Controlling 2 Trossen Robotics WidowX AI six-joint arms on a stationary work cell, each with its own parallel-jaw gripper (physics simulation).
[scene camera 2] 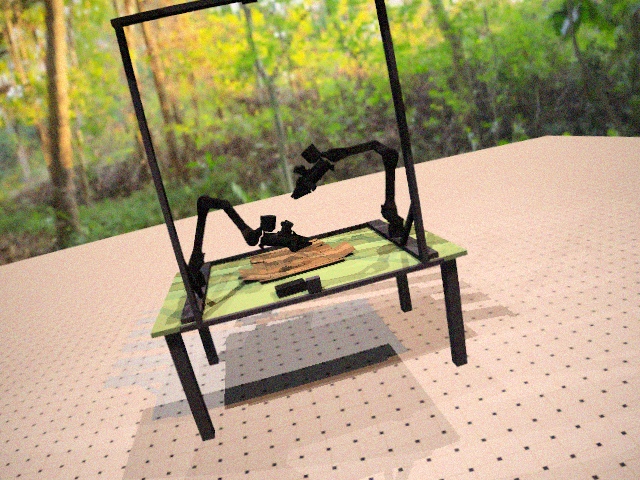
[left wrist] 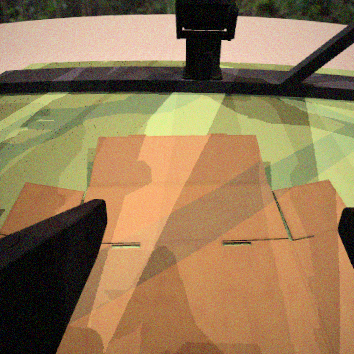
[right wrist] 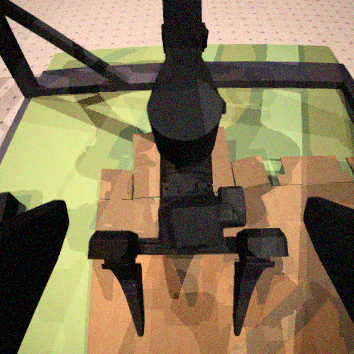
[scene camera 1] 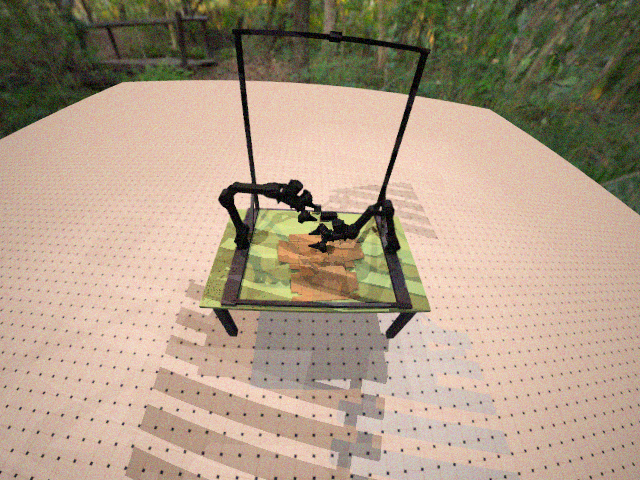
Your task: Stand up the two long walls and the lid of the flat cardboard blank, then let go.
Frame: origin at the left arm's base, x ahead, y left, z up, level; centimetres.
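Seen in the pictures: left gripper, fingertip midpoint: (scene camera 2: 310,241) (left wrist: 224,215) (right wrist: 188,335) (scene camera 1: 308,239); right gripper, fingertip midpoint: (scene camera 2: 292,198) (right wrist: 187,210) (scene camera 1: 316,214); left arm's base, link origin: (scene camera 1: 390,251); right arm's base, link origin: (scene camera 2: 397,235) (left wrist: 201,73) (scene camera 1: 242,245).
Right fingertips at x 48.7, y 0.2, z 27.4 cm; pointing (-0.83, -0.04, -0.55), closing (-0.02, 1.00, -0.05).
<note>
Pixels of each thing's top centre, then the offset from my right fingertips to it. "spot": a spot on its surface instead. Level surfaces: height alone.
- small black block-shaped object, top centre: (scene camera 2: 289,283) (scene camera 1: 329,213) dz -25.8, dx -10.9, dy -30.8 cm
- table, surface height: dz -29.4 cm
- dark overhead frame, surface spot: (scene camera 2: 395,82) spot: dz +36.9, dx +39.3, dy -38.2 cm
The brown cardboard blank (scene camera 1: 325,283) (scene camera 2: 268,269) (left wrist: 175,160) (right wrist: 116,217) lies flat on the green patterned table, with its panels and flaps spread out and thin slots along a fold. I see no wall or lid standing. My left gripper (scene camera 1: 312,239) (scene camera 2: 310,242) (left wrist: 224,215) (right wrist: 188,335) is open and empty, low over the blank, with its fingers apart. My right gripper (scene camera 1: 316,212) (scene camera 2: 295,196) is open and empty, higher up and tilted downward. The left arm hides part of the blank in the right wrist view.
A small black block-shaped object (scene camera 1: 328,215) (scene camera 2: 292,287) lies on the table (scene camera 1: 258,289) (scene camera 2: 227,304) beside the blank, near one long edge. A dark overhead frame (scene camera 1: 245,118) (scene camera 2: 395,82) rises from the table, and dark rails run along the table's sides.
</note>
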